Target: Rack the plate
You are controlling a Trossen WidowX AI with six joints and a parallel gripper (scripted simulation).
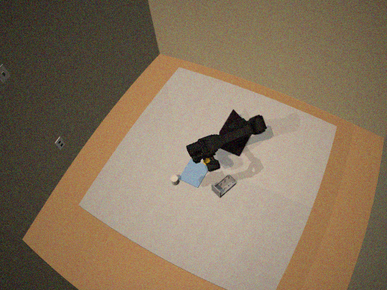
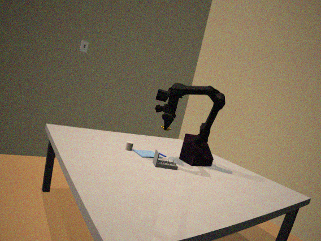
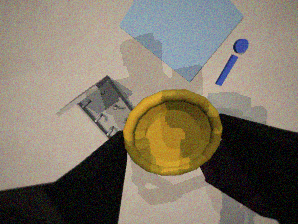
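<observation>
Now: the grey dish rack 170 mm below my gripper tip, 100 mm to the left of it and 10 mm ahead of it. Round my gripper tip: white cup (170 mm below, 160 mm to the right, 130 mm ahead); then blue spoon (190 mm below, 120 mm to the right, 90 mm behind); then yellow plate (10 mm above).
</observation>
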